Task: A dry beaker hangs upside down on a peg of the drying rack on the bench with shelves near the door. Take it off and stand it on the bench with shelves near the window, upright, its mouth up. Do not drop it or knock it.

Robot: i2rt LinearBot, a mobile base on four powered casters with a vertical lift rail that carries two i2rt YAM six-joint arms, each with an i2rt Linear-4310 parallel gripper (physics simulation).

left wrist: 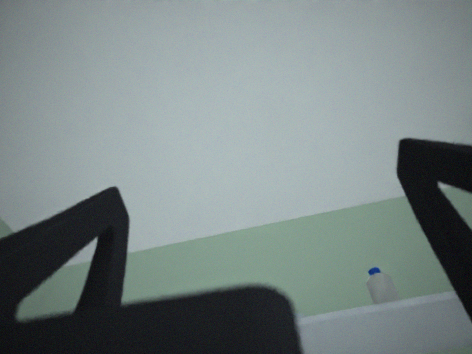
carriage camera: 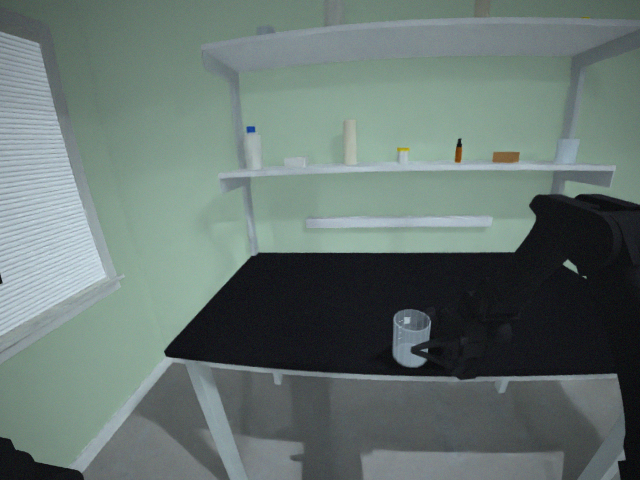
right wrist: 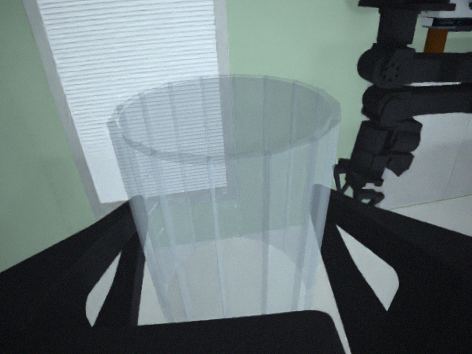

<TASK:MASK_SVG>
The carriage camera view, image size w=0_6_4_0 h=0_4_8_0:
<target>my right gripper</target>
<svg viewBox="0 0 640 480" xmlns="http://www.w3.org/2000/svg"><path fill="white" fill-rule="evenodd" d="M424 310L423 313L429 316L431 320L430 336L434 336L435 339L412 346L411 354L426 358L443 366L448 374L460 380L476 379L480 357L485 355L489 339L485 324L480 323L478 318L455 319L447 308L440 308L439 315L442 316L441 325L438 325L435 308L431 306ZM442 355L438 356L420 350L440 347Z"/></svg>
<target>clear beaker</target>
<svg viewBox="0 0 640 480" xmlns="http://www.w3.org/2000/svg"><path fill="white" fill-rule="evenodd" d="M397 312L393 319L392 355L398 364L408 368L418 368L424 365L427 359L411 354L411 347L429 341L431 320L429 316L421 311L412 309Z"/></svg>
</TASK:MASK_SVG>
